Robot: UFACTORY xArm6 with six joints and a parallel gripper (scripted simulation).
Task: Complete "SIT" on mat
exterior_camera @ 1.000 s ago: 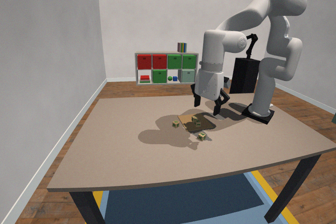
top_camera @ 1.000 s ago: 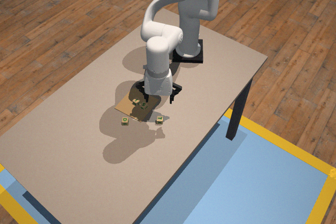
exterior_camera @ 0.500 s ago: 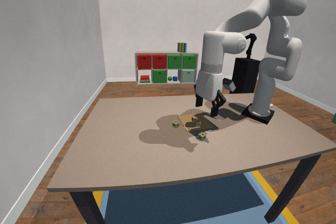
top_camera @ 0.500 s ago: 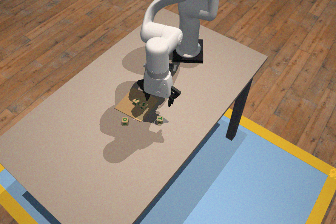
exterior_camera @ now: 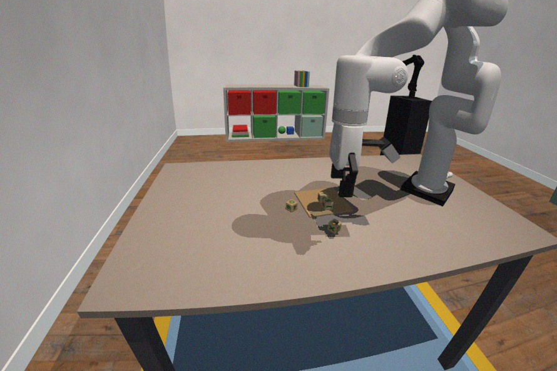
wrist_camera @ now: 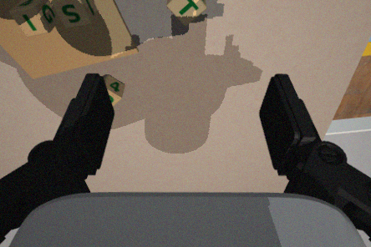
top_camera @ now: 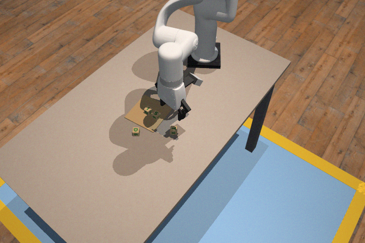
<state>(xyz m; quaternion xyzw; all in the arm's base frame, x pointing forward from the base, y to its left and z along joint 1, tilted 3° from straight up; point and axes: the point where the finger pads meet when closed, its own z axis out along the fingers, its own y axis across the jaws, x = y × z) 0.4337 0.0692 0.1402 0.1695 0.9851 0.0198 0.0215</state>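
The T block lies 130 mm below my hand. The rest, counted from my hand: I block (40 mm behind, 130 mm to the right, 120 mm below); then S block (30 mm behind, 90 mm to the right, 120 mm below); then D block (70 mm ahead, 120 mm to the right, 130 mm below).
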